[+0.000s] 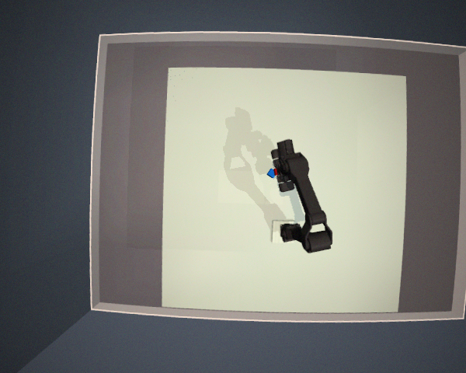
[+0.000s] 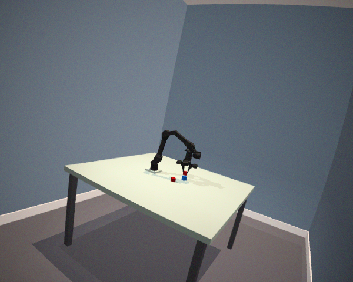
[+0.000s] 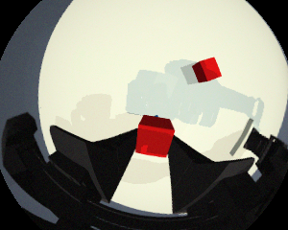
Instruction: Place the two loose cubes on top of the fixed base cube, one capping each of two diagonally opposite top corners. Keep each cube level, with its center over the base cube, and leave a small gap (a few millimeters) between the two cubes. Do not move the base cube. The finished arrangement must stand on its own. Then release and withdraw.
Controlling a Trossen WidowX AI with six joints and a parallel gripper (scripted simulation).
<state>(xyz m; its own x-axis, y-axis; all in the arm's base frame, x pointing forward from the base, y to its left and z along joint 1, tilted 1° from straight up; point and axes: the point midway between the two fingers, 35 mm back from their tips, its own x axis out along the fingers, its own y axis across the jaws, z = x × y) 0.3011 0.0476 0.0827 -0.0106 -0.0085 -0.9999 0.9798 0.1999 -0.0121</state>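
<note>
Right now the blue cube is 50 mm below my gripper tip, 20 mm to the left of it and 10 mm behind it.
</note>
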